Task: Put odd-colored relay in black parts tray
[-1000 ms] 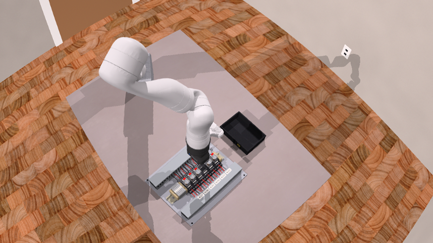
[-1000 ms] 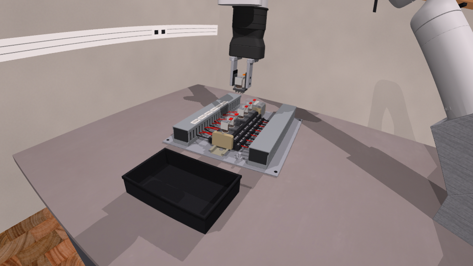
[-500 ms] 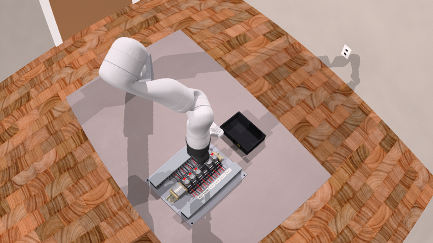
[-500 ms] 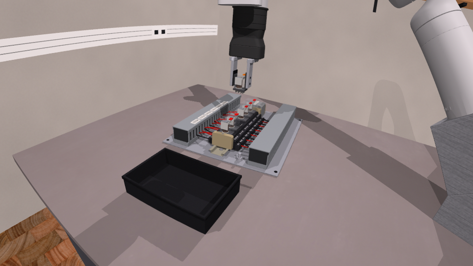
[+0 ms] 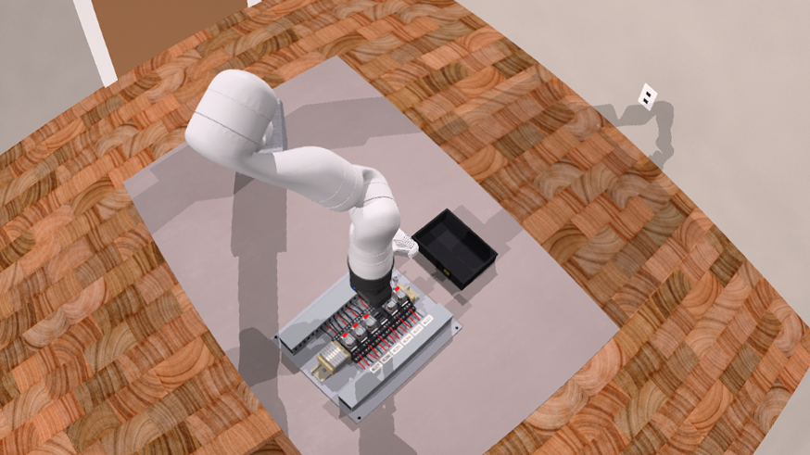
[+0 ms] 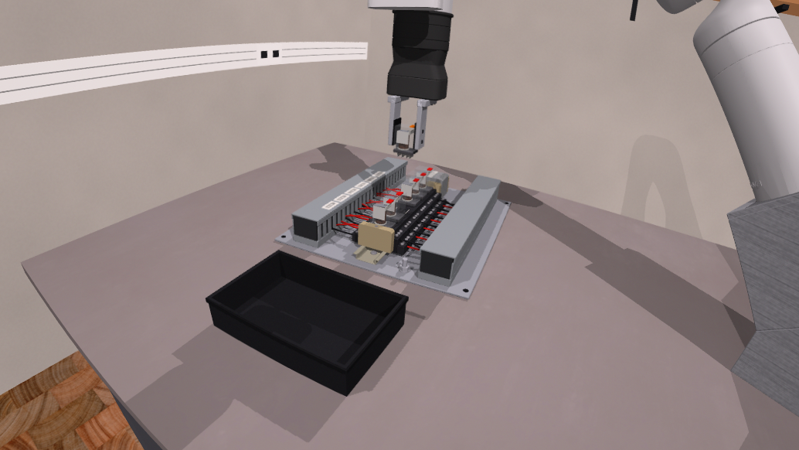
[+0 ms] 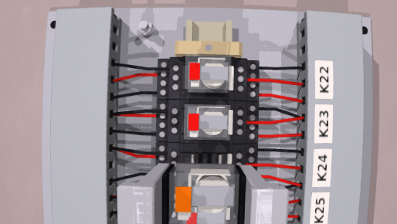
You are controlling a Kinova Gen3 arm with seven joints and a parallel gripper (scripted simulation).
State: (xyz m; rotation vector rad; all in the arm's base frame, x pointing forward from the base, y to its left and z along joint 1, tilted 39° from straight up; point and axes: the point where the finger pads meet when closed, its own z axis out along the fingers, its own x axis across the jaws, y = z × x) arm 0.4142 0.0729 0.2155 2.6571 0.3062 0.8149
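Now: the tray 3 cm behind my hand, 24 cm to the left of it and 13 cm below it.
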